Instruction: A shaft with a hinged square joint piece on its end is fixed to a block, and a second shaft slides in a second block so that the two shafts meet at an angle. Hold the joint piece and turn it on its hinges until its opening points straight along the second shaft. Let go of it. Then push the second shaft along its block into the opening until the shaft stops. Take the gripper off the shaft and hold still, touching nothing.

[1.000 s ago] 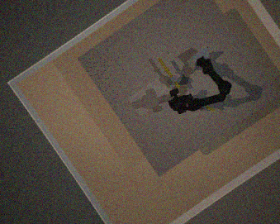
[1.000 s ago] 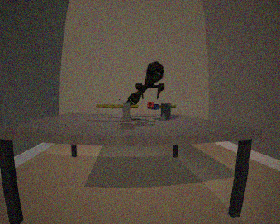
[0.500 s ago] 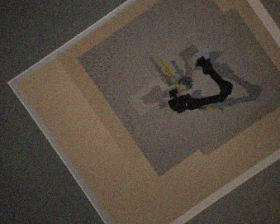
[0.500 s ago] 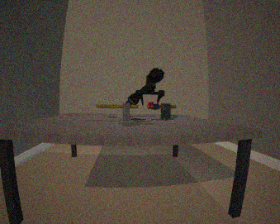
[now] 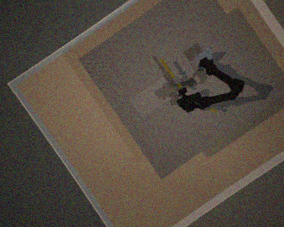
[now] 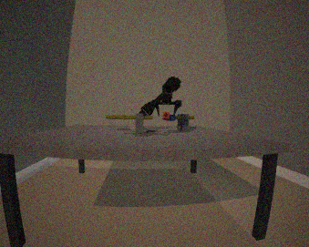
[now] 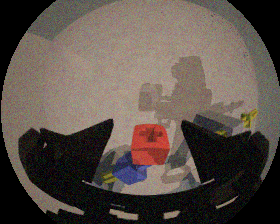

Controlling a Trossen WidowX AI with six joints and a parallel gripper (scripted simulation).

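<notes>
The red joint piece lies 30 mm behind my gripper tip.
</notes>
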